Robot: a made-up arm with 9 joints.
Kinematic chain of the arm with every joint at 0, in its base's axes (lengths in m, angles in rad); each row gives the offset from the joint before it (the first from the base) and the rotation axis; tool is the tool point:
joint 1: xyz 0 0 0.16 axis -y
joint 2: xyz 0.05 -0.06 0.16 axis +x
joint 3: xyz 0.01 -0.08 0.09 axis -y
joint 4: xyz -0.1 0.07 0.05 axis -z
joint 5: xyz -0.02 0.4 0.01 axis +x
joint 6: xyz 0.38 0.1 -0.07 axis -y
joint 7: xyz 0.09 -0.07 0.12 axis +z
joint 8: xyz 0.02 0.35 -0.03 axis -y
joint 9: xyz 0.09 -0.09 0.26 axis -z
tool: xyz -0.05 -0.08 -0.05
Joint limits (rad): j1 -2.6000..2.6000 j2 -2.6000..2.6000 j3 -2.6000..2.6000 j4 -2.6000..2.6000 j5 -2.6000..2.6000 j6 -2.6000..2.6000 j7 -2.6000..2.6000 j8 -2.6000..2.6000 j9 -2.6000..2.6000
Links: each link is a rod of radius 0.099 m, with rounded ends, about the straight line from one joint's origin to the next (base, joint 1, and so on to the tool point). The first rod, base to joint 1, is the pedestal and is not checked.
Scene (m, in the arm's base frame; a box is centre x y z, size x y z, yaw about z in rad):
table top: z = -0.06
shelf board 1: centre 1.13 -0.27 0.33 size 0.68 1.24 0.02 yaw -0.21
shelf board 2: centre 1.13 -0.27 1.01 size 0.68 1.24 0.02 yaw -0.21
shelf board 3: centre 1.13 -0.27 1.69 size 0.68 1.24 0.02 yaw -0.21
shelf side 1: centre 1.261 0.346 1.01 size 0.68 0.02 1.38 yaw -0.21
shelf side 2: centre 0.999 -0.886 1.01 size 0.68 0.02 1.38 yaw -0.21
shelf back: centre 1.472 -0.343 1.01 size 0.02 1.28 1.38 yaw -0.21
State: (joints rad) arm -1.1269 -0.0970 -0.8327 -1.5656 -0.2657 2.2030 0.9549 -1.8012 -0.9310
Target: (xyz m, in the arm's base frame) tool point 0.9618 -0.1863 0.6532
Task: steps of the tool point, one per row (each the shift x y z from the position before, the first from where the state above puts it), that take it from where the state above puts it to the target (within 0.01 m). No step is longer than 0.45 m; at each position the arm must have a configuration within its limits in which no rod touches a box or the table.
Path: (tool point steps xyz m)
1: -0.0753 0.1235 -0.1127
2: -0.0966 0.0766 -0.1308
3: -0.1015 0.0277 -0.1362
4: 0.3087 -0.1220 0.1492
5: 0.2755 -0.2870 0.0438
6: 0.1286 -0.3891 -0.0781

